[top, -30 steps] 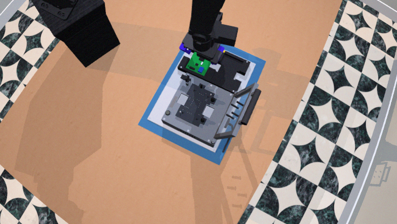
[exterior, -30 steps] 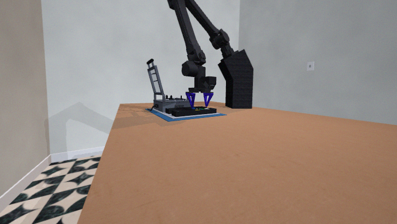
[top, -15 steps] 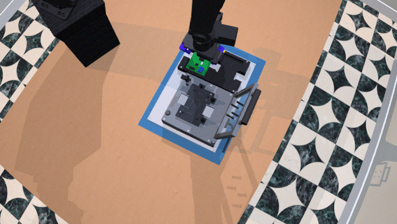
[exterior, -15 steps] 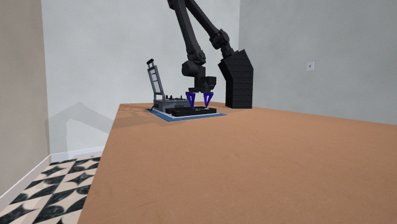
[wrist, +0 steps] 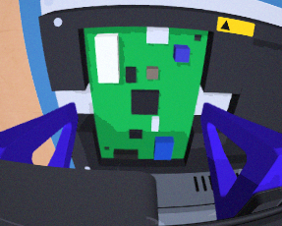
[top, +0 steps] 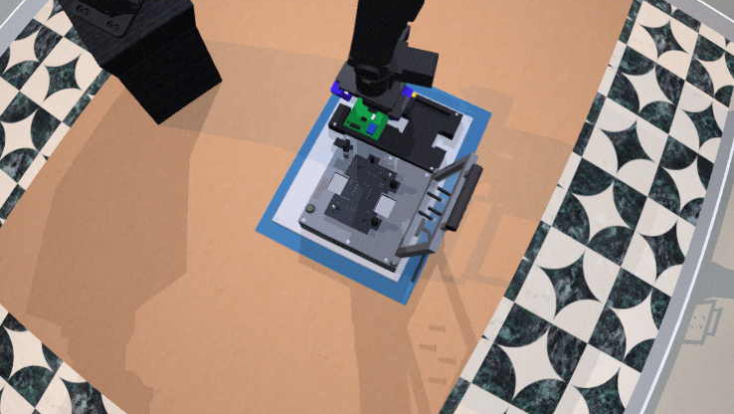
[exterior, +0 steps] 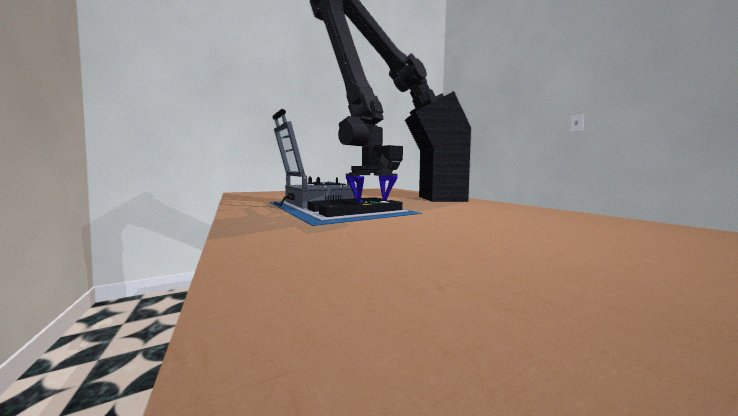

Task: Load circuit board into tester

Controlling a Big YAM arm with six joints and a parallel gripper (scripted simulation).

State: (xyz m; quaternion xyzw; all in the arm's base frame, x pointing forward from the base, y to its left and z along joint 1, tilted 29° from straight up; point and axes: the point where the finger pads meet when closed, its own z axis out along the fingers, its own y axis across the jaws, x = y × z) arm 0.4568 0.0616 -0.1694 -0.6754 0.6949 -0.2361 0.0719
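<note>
Now: the green circuit board 10 mm below my hand. Round my hand: black plate: 50 mm ahead, 170 mm to the right, 40 mm above; then tester: 80 mm ahead, 140 mm to the right, 80 mm above; then dark latch hook: 10 mm behind, 110 mm to the right, 60 mm above.
</note>
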